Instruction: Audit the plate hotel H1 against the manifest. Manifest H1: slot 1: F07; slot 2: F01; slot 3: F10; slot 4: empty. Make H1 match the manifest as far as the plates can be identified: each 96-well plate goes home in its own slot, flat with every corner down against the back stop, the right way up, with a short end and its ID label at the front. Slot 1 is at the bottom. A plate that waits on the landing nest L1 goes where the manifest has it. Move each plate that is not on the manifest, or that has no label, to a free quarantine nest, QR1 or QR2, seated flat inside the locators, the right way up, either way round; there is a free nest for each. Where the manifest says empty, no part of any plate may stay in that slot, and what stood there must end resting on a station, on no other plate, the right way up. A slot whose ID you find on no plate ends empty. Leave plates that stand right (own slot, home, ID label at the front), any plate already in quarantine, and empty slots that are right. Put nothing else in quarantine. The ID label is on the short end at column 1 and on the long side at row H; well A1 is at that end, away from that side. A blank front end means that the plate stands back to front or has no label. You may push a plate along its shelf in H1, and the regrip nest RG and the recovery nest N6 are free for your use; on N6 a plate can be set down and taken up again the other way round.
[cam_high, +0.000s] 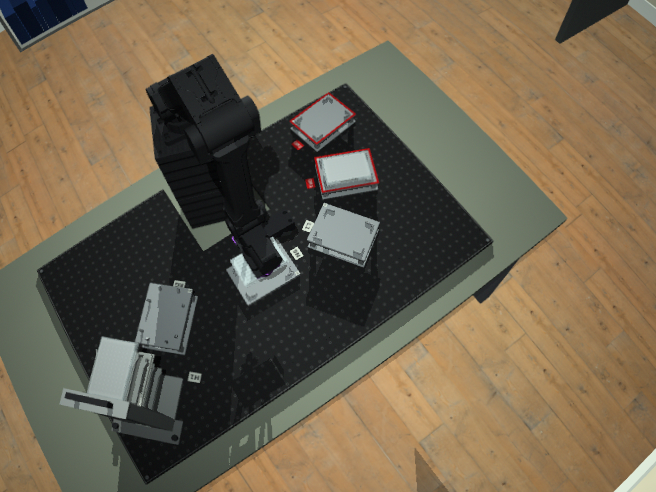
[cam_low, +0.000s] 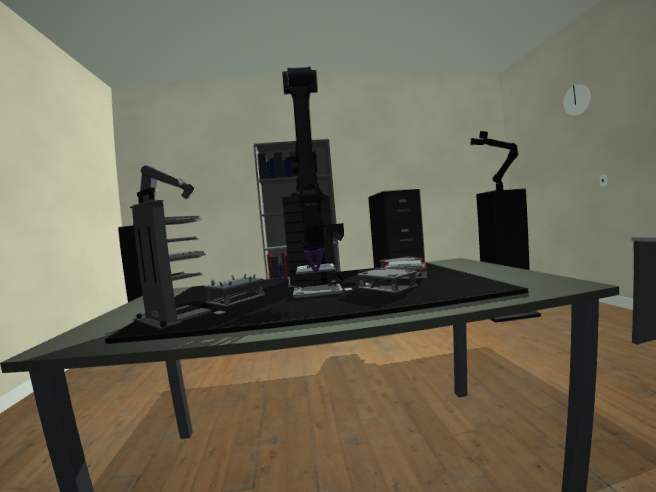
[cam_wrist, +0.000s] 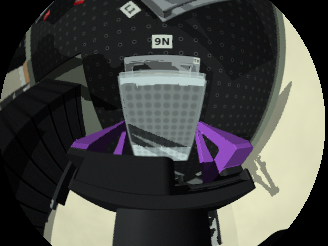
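Now: the recovery nest N6 8 cm below my hand. Also, from my hand: N6 tag (1 cm behind, 10 cm to the left, 9 cm below); landing nest L1 (2 cm ahead, 24 cm to the left, 4 cm below); regrip nest RG (1 cm ahead, 28 cm to the right, 3 cm below).
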